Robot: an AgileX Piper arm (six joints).
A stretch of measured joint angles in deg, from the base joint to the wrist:
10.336, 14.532, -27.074, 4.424, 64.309, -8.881
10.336, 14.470, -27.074, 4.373, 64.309, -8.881
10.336, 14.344, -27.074, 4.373, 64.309, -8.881
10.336, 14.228, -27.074, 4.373, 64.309, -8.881
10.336, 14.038, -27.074, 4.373, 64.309, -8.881
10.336, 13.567, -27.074, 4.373, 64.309, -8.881
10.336, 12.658, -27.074, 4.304, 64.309, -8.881
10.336, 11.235, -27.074, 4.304, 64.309, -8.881
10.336, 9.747, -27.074, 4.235, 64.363, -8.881
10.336, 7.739, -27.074, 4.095, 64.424, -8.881
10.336, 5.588, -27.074, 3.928, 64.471, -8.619
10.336, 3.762, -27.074, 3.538, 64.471, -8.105
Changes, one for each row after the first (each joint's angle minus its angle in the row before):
0.000, -0.062, 0.000, -0.051, 0.000, 0.000
0.000, -0.126, 0.000, 0.000, 0.000, 0.000
0.000, -0.116, 0.000, 0.000, 0.000, 0.000
0.000, -0.190, 0.000, 0.000, 0.000, 0.000
0.000, -0.471, 0.000, 0.000, 0.000, 0.000
0.000, -0.909, 0.000, -0.069, 0.000, 0.000
0.000, -1.423, 0.000, 0.000, 0.000, 0.000
0.000, -1.488, 0.000, -0.069, 0.054, 0.000
0.000, -2.008, 0.000, -0.140, 0.061, 0.000
0.000, -2.151, 0.000, -0.167, 0.047, 0.262
0.000, -1.826, 0.000, -0.390, 0.000, 0.514

